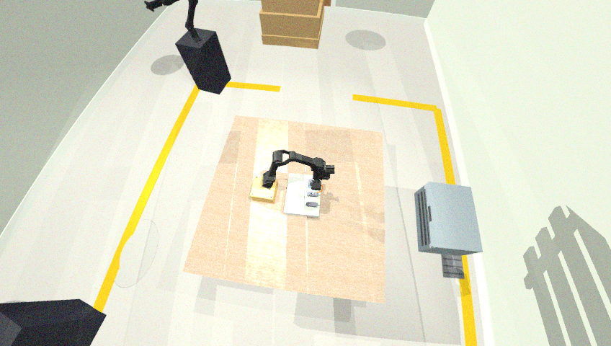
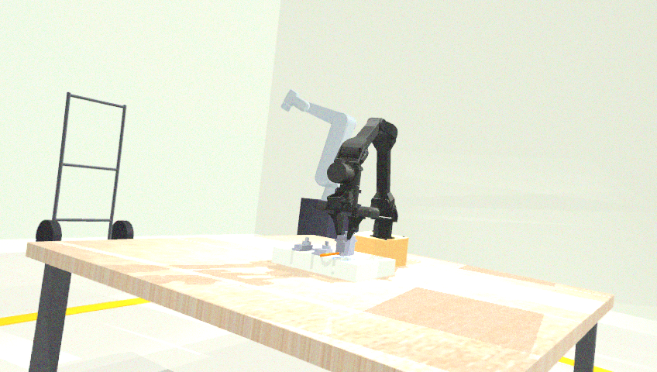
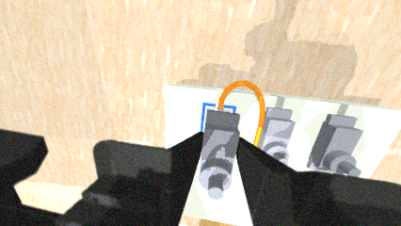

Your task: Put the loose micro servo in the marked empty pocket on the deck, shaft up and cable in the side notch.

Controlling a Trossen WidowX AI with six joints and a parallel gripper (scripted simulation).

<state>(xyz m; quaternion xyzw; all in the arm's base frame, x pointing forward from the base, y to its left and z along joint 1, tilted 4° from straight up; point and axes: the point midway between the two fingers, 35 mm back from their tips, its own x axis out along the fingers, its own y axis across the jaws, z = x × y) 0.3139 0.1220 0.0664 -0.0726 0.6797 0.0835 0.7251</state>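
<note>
Now: gripper tip 100 mm to the left of the white deck, 100 mm past it and 80 mm above it.
</note>
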